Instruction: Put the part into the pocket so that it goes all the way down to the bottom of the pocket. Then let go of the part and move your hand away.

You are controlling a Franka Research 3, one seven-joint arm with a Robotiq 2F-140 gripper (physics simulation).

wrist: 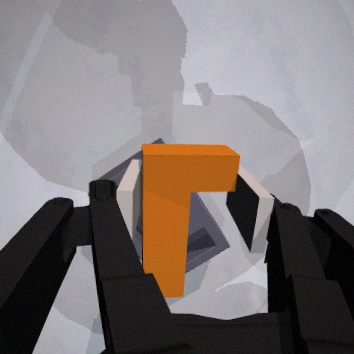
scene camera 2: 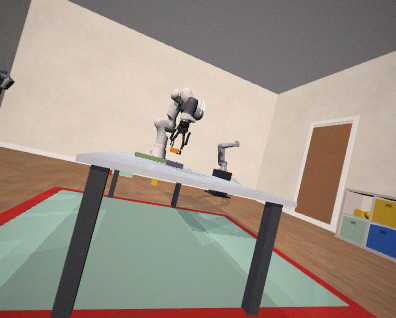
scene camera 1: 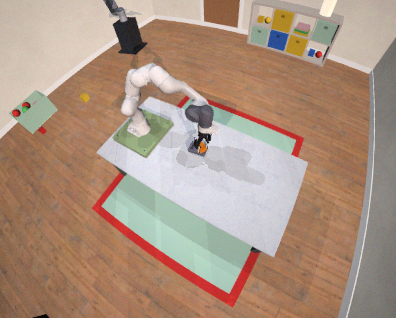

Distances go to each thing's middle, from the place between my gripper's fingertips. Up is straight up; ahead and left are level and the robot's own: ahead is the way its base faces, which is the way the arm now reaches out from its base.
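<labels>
Here my gripper is 20 mm past the orange L-shaped part [wrist: 170, 172] and 20 mm to the right of it, and 10 mm below it. The dark grey pocket block [wrist: 205, 239], counted from my hand, is 50 mm behind and 50 mm to the left, and it is 90 mm below.
</labels>
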